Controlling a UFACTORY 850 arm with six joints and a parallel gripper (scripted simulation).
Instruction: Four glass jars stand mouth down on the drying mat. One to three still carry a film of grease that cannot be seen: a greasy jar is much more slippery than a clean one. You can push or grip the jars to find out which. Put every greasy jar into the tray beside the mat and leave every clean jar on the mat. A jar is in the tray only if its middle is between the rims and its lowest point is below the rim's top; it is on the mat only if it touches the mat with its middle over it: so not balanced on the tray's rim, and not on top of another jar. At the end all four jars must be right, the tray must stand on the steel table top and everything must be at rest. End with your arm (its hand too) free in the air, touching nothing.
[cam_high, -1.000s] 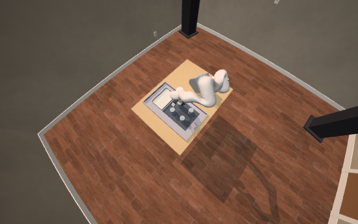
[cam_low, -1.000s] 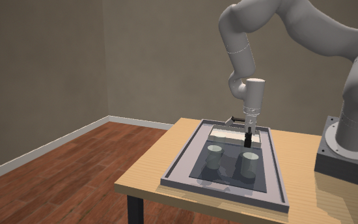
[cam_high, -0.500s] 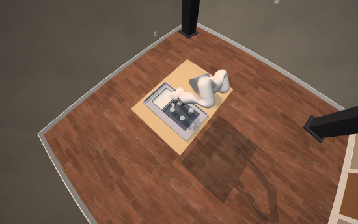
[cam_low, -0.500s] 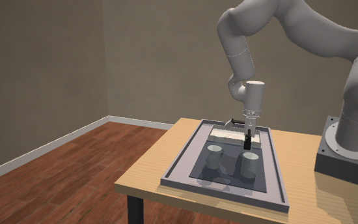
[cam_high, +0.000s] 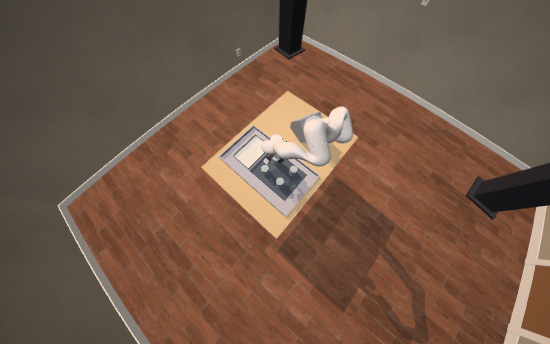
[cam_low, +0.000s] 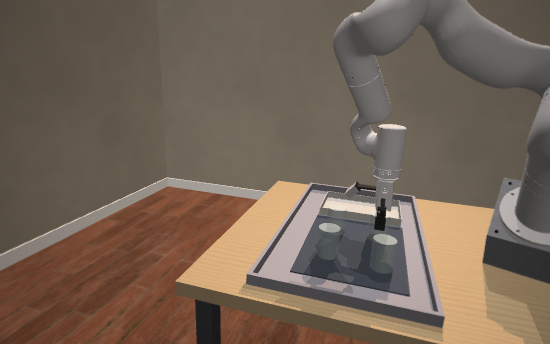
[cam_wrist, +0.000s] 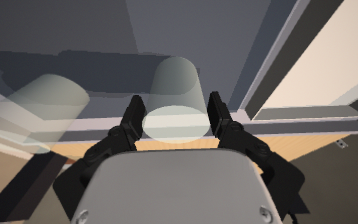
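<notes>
Now: hand 6 cm short of the dark drying mat, 10 cm to the right of it and 6 cm above it. The rest, counted from my hand: cream tray 10 cm ahead, 22 cm to the right, 6 cm below.
</notes>
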